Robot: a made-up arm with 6 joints.
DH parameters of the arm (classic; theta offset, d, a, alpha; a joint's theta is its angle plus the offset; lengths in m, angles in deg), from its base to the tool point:
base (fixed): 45 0 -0.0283 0
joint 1: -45 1.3 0.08 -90
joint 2: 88.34 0 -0.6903 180
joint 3: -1.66 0.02 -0.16 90
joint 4: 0 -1.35 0.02 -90
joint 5: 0 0.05 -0.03 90
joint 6: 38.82 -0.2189 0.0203 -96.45
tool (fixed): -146.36 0.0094 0 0
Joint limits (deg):
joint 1: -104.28..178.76
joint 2: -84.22..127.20
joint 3: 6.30..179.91
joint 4: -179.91..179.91
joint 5: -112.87..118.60
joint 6: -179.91..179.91
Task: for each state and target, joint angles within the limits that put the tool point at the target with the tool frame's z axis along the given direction. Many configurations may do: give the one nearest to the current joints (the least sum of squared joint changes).
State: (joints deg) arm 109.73 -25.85 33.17 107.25 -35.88 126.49
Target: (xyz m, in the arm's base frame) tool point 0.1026 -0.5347 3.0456 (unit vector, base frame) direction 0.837 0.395 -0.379
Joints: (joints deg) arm 87.96 -69.11 6.30 133.63 -64.90 161.16
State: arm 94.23 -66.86 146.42 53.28 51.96 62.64
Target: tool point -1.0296 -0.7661 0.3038 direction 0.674 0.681 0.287
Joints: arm 39.10 -65.86 160.91 41.63 69.58 36.42
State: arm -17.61 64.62 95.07 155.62 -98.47 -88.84
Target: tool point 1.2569 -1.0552 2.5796 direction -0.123 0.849 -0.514
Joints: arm -39.68 61.60 88.72 179.91 -109.74 -93.49
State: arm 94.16 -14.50 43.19 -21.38 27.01 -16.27
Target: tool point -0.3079 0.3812 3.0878 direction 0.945 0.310 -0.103
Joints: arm 140.12 -36.63 7.76 -11.73 54.33 0.71
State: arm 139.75 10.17 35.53 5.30 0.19 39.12
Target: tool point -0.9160 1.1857 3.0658 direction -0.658 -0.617 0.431
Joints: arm 129.23 31.84 71.91 44.08 -7.47 74.25
